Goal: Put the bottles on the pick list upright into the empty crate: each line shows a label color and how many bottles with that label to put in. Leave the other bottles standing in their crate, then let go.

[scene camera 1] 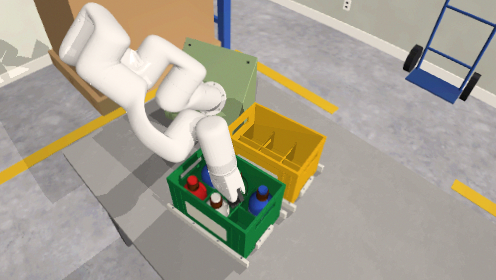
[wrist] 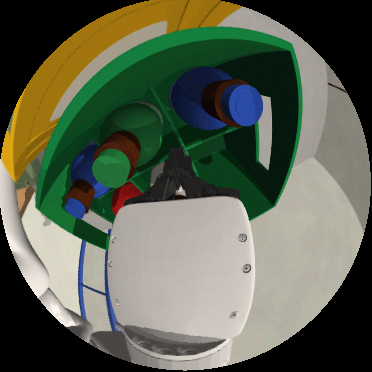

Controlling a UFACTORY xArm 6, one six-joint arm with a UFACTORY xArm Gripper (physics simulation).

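Pixels of known places: gripper, between the fingertips: point(scene camera 1: 234, 204) point(wrist: 178, 155); arm's base, origin of its link: point(scene camera 1: 210, 98).
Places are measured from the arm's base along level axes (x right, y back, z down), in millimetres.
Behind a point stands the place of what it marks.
The green crate point(scene camera 1: 265, 225) @[x 202, y -488, z 50 mm] point(wrist: 210, 34) holds upright bottles: a blue one point(scene camera 1: 259, 202) @[x 189, y -445, z -9 mm] point(wrist: 200, 100) @[x 168, y -420, z -11 mm], another blue one point(scene camera 1: 207, 176) @[x 236, y -272, z 0 mm] point(wrist: 86, 167) @[x 188, y -284, z -2 mm], a red one point(scene camera 1: 194, 189) @[x 300, y -295, z -20 mm] point(wrist: 127, 196) @[x 263, y -297, z 10 mm], a white one point(scene camera 1: 218, 204) @[x 287, y -385, z -33 mm] and a green one point(wrist: 134, 129) @[x 176, y -362, z -9 mm]. The green bottle is mostly hidden by the gripper in the scene view. My gripper point(scene camera 1: 239, 200) @[x 231, y -390, z 19 mm] point(wrist: 178, 155) @[x 231, y -390, z 19 mm] is shut with nothing between its fingers, low in the green crate beside the white bottle, which it mostly hides in the wrist view. The yellow crate point(scene camera 1: 306, 175) @[x -13, y -458, z 34 mm] point(wrist: 35, 120) is empty. The pick list does not show.
The two crates stand side by side on the grey table point(scene camera 1: 360, 200) @[x -127, y -622, z 115 mm], with pale rails point(scene camera 1: 200, 231) @[x 339, y -358, z 95 mm] along their bases. A green box-like block point(scene camera 1: 220, 65) @[x -76, y 32, z -98 mm] stands behind them, near the arm. A blue hand truck point(scene camera 1: 434, 86) stands by the wall, away from the crates.
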